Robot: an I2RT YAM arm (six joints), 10 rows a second.
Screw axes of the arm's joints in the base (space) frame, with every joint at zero. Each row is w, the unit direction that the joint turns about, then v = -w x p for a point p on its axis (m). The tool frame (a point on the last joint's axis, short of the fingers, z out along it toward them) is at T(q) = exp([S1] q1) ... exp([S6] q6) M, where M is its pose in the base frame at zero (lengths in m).
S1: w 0 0 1 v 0 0 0
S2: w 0 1 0 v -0.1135 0 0.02
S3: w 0 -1 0 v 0.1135 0 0.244
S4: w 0 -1 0 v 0.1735 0 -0.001
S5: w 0 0 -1 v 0 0.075 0
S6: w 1 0 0 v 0 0.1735 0
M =
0 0 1 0.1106
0 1 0 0
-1 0 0 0.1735
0 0 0 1
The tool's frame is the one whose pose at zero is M.
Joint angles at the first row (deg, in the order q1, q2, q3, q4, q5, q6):
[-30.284 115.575 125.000 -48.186 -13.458 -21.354]
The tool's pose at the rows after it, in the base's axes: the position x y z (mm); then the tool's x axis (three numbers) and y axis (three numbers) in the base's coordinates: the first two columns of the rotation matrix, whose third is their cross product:
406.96 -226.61 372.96 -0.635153 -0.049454 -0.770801 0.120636 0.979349 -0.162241
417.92 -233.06 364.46 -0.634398 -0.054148 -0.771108 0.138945 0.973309 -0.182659
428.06 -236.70 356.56 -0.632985 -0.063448 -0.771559 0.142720 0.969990 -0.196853
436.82 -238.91 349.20 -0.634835 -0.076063 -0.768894 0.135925 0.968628 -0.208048
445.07 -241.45 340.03 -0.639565 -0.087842 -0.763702 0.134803 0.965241 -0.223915
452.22 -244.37 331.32 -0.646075 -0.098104 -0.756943 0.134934 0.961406 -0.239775
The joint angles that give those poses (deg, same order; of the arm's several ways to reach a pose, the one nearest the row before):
[-30.040 119.167 128.151 -48.065 -12.252 -21.665]
[-29.941 121.781 129.947 -46.542 -10.735 -21.718]
[-29.660 124.078 131.557 -45.369 -9.937 -21.962]
[-29.359 126.177 133.198 -44.839 -9.596 -22.513]
[-29.096 128.056 134.121 -43.850 -8.797 -23.102]
[-28.935 129.895 135.185 -43.157 -7.962 -23.723]

